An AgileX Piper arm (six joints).
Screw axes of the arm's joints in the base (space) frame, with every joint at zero. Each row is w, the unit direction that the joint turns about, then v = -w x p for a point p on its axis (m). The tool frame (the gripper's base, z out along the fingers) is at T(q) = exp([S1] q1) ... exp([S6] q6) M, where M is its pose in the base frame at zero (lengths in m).
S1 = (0, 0, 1, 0, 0, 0)
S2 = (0, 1, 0, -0.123, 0, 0)
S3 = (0, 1, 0, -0.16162, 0, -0.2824)
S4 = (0.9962, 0, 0.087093, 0, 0.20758, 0)
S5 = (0, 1, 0, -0.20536, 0, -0.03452)
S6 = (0.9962, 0, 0.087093, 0, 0.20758, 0)
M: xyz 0.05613 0 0.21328 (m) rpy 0 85.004 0 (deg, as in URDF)
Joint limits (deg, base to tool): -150..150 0..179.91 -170..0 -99.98..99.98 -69.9..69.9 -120..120
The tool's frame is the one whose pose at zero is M.
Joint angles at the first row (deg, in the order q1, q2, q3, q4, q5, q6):
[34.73, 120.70, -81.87, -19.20, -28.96, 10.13]
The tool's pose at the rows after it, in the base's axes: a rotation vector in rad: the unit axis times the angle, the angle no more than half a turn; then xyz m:
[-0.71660 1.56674 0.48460 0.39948 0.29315 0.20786]
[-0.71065 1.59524 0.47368 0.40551 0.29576 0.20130]
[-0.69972 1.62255 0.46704 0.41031 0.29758 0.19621]
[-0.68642 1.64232 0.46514 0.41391 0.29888 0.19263]
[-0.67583 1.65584 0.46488 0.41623 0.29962 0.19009]
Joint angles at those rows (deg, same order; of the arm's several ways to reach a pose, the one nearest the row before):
[34.73, 122.68, -84.11, -18.60, -27.38, 9.62]
[34.73, 124.30, -85.97, -17.86, -25.61, 9.43]
[34.73, 125.56, -87.49, -16.98, -24.02, 9.39]
[34.73, 126.50, -88.64, -16.10, -22.96, 9.39]
[34.72, 127.12, -89.36, -15.42, -22.31, 9.39]

